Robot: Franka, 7 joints.
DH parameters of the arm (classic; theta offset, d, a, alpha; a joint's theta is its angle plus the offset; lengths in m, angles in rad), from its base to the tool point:
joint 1: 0 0.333 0 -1.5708
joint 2: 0 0 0 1.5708
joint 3: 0 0.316 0.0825 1.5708
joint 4: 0 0 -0.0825 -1.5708
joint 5: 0 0.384 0 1.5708
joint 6: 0 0 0.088 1.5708
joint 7: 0 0.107 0 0
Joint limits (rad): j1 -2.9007..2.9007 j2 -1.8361..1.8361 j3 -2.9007..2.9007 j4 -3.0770..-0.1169 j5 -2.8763..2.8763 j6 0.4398..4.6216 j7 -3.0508..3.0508
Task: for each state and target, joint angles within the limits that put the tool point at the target. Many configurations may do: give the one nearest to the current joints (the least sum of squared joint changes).
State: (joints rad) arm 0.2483 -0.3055 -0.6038 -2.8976 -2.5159 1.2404 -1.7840
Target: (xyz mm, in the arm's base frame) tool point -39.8 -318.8 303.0
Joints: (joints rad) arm -0.3621 -0.3426 -1.0460 -3.0259 -2.2963 0.9434 -1.7840
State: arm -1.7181 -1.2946 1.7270 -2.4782 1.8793 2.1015 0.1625
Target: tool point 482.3 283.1 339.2
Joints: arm -1.1966 -1.2383 1.5249 -2.2202 1.8986 2.0794 0.1625
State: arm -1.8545 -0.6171 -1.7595 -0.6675 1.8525 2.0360 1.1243
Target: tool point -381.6 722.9 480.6
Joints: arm -1.6059 -1.1667 -1.9992 -0.9012 1.8501 2.1580 1.1243
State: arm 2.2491 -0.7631 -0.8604 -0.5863 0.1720 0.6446 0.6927
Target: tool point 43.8 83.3 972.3
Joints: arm 2.3307 -0.4641 -0.4090 -0.6604 0.3326 0.5490 0.6927
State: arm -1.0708 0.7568 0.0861 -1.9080 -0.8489 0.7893 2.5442
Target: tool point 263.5 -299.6 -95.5
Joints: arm -0.9108 1.3241 0.2582 -1.6599 -0.9330 1.1524 2.5442
